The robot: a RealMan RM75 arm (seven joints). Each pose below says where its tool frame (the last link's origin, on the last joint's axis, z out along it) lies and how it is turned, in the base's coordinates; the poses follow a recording.
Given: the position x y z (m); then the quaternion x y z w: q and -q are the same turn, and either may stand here.
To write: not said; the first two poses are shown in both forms.
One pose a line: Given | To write
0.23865 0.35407 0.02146 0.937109 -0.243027 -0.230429 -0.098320 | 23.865 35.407 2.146 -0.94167 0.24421 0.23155 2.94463
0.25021 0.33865 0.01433 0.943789 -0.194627 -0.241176 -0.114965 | 25.021 33.865 1.433 -0.95009 0.19593 0.24279 2.91115
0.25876 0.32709 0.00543 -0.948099 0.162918 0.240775 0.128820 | 25.876 32.709 0.543 -0.95606 0.16429 0.24280 2.88323
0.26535 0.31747 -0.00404 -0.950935 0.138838 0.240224 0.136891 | 26.535 31.747 -0.404 -0.95997 0.14016 0.24251 2.86695
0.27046 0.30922 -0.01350 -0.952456 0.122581 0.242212 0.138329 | 27.046 30.922 -1.350 -0.96170 0.12377 0.24456 2.86404
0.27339 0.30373 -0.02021 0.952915 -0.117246 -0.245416 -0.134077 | 27.339 30.373 -2.021 -0.96160 0.11831 0.24765 2.87263
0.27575 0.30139 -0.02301 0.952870 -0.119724 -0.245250 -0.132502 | 27.575 30.139 -2.301 -0.96135 0.12079 0.24743 2.87581
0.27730 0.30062 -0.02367 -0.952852 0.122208 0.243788 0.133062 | 27.730 30.062 -2.367 -0.96140 0.12330 0.24598 2.87468
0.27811 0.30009 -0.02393 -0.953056 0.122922 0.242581 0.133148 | 27.811 30.009 -2.393 -0.96162 0.12403 0.24476 2.87450
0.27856 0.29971 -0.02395 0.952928 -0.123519 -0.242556 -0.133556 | 27.856 29.971 -2.395 -0.96154 0.12464 0.24475 2.87368
